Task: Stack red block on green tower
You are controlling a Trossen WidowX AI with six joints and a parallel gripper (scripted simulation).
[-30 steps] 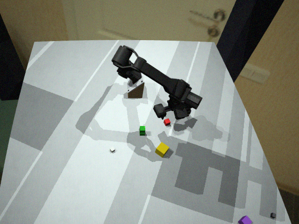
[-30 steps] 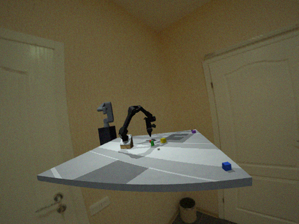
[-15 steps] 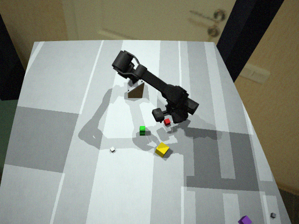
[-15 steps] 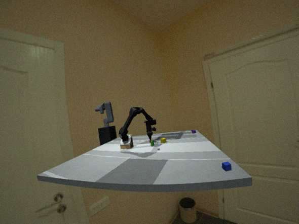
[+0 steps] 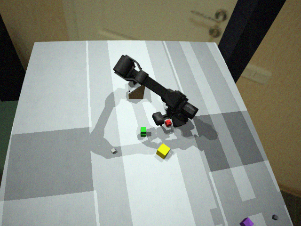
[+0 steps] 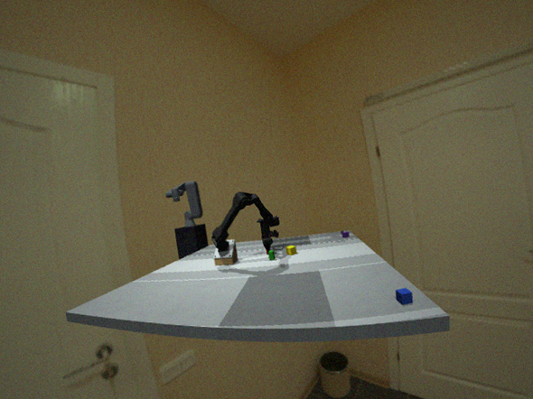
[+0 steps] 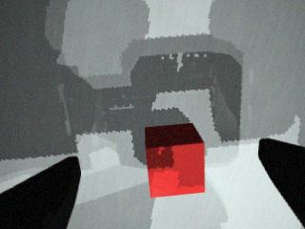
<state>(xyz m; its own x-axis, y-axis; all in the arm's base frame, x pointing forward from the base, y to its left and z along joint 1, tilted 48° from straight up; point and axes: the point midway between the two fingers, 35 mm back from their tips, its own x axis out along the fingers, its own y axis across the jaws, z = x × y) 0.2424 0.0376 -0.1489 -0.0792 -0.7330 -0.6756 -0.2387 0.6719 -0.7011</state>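
The red block is right at my gripper tip. The rest, counted from my gripper tip: purple cube (540 mm ahead, 240 mm to the left); then yellow cube (160 mm ahead, 60 mm to the right, 10 mm above); then tiny white cube (120 mm ahead, 290 mm to the right, 10 mm below).
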